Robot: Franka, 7 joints.
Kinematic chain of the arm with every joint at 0, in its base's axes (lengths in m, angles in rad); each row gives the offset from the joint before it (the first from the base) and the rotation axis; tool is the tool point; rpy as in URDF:
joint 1: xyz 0 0 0.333 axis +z
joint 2: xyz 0 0 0 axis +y
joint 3: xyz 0 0 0.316 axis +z
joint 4: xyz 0.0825 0 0 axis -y
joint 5: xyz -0.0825 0 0.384 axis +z
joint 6: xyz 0 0 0 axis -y
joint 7: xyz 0.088 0 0 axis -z
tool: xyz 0 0 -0.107 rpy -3.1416 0 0
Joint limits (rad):
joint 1: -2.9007..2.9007
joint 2: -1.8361..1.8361
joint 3: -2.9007..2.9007
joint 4: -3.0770..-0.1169
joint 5: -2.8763..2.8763
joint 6: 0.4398..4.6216
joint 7: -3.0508..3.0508
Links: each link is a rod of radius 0.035 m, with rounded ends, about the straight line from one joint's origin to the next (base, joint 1, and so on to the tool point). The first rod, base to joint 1, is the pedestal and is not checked.
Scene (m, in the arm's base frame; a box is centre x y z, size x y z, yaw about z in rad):
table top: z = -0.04
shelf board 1: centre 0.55 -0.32 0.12 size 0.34 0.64 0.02 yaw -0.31
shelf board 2: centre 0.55 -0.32 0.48 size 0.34 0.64 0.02 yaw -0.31
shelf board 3: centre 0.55 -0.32 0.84 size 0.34 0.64 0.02 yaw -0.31
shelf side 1: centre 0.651 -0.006 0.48 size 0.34 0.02 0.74 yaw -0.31
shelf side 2: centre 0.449 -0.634 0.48 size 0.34 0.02 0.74 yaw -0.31
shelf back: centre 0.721 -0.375 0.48 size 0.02 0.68 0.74 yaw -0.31
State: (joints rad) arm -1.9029 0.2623 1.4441 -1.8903 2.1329 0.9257 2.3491
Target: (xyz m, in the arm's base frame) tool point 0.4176 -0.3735 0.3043
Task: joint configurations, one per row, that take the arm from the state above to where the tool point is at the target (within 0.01 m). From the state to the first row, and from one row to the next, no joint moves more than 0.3 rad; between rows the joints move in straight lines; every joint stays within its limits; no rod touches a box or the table.
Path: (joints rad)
1: -2.0632 0.1147 1.1605 -1.8756 2.1275 0.8807 2.3550
2: -2.2235 -0.0329 0.8768 -1.8609 2.1220 0.8356 2.3609
3: -2.3837 -0.1805 0.5932 -1.8462 2.1166 0.7906 2.3668
4: -2.5440 -0.3281 0.3096 -1.8315 2.1111 0.7455 2.3727
5: -2.7043 -0.4757 0.0260 -1.8169 2.1057 0.7005 2.3787
6: -2.8646 -0.6233 -0.2577 -1.8022 2.1003 0.6554 2.3846
7: -2.6961 -0.3373 0.0260 -2.0316 2.0564 0.6732 2.3757
8: -2.5277 -0.0512 0.3097 -2.2610 2.0125 0.6910 2.3668
9: -2.3593 0.2348 0.5934 -2.4904 1.9687 0.7088 2.3580
10: -2.1909 0.5209 0.8771 -2.7198 1.9248 0.7266 2.3491
11: -1.9752 0.6558 0.9035 -2.4680 2.0509 0.9630 2.3491
12: -1.7596 0.7906 0.9298 -2.2162 2.1769 1.1994 2.3491

